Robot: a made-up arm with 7 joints. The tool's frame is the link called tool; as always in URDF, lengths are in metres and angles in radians. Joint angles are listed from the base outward.
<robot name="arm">
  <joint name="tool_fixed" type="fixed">
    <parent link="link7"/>
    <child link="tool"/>
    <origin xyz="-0.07 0.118 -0.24" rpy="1.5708 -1.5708 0"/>
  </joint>
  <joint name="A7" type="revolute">
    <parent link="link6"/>
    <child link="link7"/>
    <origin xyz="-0.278 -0.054 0.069" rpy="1.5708 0 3.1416"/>
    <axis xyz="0 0 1"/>
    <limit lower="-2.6" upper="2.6"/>
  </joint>
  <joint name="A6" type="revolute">
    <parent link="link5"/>
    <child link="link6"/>
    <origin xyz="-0.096 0.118 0.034" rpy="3.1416 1.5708 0"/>
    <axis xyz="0 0 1"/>
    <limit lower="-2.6" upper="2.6"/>
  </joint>
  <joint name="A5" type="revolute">
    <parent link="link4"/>
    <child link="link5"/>
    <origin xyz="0.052 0.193 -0.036" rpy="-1.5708 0 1.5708"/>
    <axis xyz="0 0 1"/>
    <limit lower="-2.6" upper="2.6"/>
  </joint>
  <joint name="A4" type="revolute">
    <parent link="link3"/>
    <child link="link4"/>
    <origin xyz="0.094 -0.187 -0.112" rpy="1.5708 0 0"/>
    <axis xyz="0 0 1"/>
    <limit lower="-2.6" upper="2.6"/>
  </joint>
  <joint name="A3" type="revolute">
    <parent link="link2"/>
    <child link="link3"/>
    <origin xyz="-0.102 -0.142 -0.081" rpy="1.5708 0 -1.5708"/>
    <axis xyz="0 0 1"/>
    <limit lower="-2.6" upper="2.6"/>
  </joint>
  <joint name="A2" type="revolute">
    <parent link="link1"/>
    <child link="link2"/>
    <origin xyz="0.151 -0.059 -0.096" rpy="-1.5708 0 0"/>
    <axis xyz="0 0 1"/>
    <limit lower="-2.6" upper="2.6"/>
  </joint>
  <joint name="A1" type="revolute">
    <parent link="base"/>
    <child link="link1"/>
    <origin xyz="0 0 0.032" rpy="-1.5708 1.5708 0"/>
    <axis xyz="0 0 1"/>
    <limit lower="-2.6" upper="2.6"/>
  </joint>
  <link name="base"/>
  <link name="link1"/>
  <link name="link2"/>
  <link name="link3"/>
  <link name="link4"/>
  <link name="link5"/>
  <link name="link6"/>
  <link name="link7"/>
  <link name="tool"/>
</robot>
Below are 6 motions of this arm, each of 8 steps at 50 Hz.
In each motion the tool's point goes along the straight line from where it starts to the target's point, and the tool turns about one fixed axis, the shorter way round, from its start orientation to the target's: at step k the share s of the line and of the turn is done. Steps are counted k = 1, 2, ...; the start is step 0. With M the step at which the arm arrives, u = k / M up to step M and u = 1 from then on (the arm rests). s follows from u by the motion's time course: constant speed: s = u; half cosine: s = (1 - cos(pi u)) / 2; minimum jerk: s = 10 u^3 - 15 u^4 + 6 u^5.
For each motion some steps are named. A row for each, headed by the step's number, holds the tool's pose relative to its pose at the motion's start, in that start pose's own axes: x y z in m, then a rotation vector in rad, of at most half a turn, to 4 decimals.
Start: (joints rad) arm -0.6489 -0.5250 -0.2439 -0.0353 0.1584 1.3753 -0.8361
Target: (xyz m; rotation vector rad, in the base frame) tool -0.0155 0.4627 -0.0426 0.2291 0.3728 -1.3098
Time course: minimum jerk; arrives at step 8
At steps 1, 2, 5, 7, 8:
1: 0.0000 0.0000 0.0000 -0.0006 0.0002 -0.0003
2: -0.0001 -0.0003 0.0000 -0.0040 0.0011 -0.0016
5: -0.0007 -0.0022 0.0002 -0.0277 0.0076 -0.0115
7: -0.0009 -0.0030 0.0003 -0.0376 0.0104 -0.0156
8: -0.0009 -0.0031 0.0003 -0.0382 0.0106 -0.0159

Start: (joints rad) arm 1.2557 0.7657 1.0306 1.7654 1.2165 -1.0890 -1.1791
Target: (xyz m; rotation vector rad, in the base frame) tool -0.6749 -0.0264 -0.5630 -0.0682 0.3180 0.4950
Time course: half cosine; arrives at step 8
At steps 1, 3, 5, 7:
1: 0.0004 -0.0001 -0.0002 0.0009 -0.0015 0.0012
3: 0.0029 -0.0008 -0.0015 0.0075 -0.0125 0.0096
5: 0.0065 -0.0018 -0.0033 0.0168 -0.0280 0.0215
7: 0.0091 -0.0025 -0.0046 0.0233 -0.0390 0.0299

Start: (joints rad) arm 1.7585 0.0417 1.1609 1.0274 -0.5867 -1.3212 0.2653
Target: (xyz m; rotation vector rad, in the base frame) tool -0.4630 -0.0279 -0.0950 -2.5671 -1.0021 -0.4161
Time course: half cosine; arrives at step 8
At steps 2, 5, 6, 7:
2: -0.0031 0.0053 0.0011 -0.0072 0.0010 -0.0256
5: -0.0147 0.0248 0.0051 -0.0341 0.0045 -0.1208
6: -0.0182 0.0306 0.0063 -0.0421 0.0055 -0.1491
7: -0.0205 0.0345 0.0071 -0.0475 0.0062 -0.1680

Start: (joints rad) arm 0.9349 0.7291 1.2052 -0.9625 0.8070 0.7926 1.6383
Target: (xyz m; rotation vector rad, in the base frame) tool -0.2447 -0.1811 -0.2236 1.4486 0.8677 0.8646
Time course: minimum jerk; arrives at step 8
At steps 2, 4, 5, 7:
2: 0.0001 0.0029 -0.0035 -0.0081 -0.0084 -0.0042
4: 0.0005 0.0140 -0.0168 -0.0394 -0.0407 -0.0204
5: 0.0008 0.0204 -0.0244 -0.0570 -0.0590 -0.0295
7: 0.0011 0.0276 -0.0331 -0.0774 -0.0801 -0.0401

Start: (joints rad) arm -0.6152 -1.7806 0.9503 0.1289 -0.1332 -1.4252 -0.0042
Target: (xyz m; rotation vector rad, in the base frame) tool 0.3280 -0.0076 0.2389 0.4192 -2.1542 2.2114
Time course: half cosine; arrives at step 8
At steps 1, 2, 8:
1: -0.0011 0.0016 0.0010 0.0013 0.0031 -0.0034
2: -0.0041 0.0061 0.0038 0.0051 0.0120 -0.0133
8: -0.0280 0.0414 0.0258 0.0347 0.0819 -0.0906

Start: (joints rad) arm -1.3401 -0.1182 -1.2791 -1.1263 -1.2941 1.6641 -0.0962
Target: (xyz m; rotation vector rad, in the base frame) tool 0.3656 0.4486 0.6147 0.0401 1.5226 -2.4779
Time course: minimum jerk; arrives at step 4
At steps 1, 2, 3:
1: -0.0001 0.0005 -0.0017 0.0049 0.0013 0.0021
2: -0.0003 0.0022 -0.0082 0.0237 0.0065 0.0103
3: -0.0005 0.0039 -0.0146 0.0426 0.0116 0.0185

